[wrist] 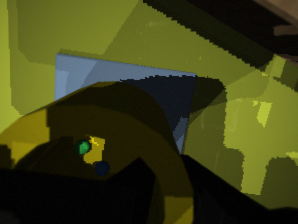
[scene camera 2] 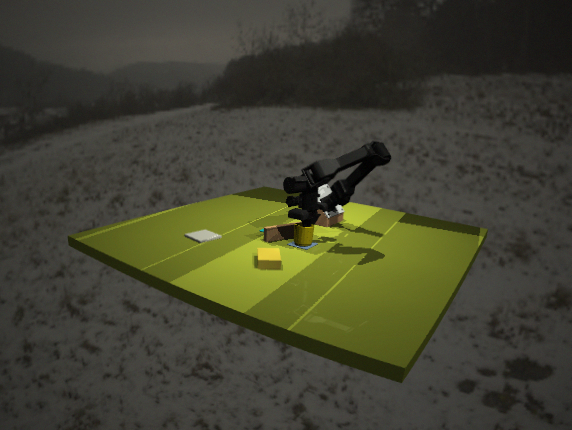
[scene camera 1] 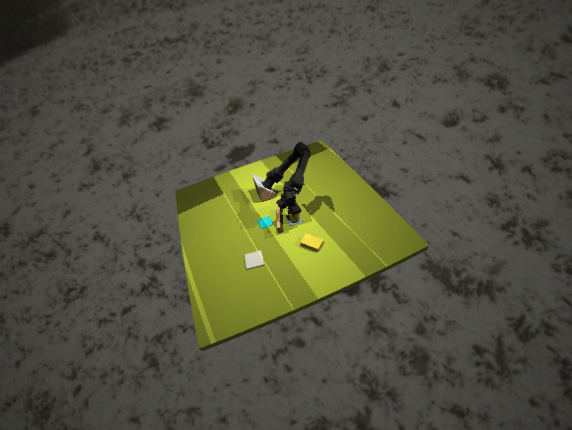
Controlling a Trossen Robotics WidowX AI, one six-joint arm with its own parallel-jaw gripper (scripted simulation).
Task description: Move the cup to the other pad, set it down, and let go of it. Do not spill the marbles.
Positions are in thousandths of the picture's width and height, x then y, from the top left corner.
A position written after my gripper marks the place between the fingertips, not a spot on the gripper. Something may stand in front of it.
Note:
In view: my gripper (scene camera 2: 538,543).
My gripper also shows in the wrist view (wrist: 559,721).

